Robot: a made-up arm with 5 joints.
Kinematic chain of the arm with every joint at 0, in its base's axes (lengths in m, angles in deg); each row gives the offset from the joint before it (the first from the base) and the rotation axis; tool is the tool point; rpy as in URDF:
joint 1: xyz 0 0 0.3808 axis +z
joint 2: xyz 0 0 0 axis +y
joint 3: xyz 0.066 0 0.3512 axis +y
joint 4: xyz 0.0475 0 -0.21 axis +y
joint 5: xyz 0.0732 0 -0.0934 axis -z
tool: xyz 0 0 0 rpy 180 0 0
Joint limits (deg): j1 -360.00..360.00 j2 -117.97..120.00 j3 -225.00..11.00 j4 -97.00..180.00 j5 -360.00..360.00
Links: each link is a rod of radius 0.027 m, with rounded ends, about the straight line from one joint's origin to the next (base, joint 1, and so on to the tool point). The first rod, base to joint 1, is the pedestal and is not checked.
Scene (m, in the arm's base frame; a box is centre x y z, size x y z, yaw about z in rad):
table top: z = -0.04
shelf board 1: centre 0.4 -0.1 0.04 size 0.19 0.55 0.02 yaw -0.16
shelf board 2: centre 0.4 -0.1 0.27 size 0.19 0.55 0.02 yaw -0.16
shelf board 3: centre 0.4 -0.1 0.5 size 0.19 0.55 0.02 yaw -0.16
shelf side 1: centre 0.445 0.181 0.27 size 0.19 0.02 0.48 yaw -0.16
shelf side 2: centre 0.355 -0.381 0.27 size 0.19 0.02 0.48 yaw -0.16
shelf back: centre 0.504 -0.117 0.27 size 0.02 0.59 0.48 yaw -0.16
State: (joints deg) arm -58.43 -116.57 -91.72 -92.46 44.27
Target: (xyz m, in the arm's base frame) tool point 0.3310 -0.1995 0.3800
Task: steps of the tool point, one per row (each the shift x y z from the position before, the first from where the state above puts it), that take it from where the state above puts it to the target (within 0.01 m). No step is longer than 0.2 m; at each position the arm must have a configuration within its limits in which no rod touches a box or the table.
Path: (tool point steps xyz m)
1: -0.0030 -0.0201 0.1659
2: 0.0294 -0.0660 0.1508
3: 0.0600 -0.1019 0.1156
4: 0.0832 -0.1222 0.0651
5: 0.0942 -0.1239 0.0074
6: 0.0904 -0.1073 -0.0476
7: 0.0724 -0.0764 -0.0903
8: 0.0436 -0.0379 -0.1136
9: 0.0101 0.0002 -0.1143
10: -0.0208 0.0302 -0.0935
11: 0.0730 -0.0206 -0.0034
12: 0.0748 -0.0033 0.0034

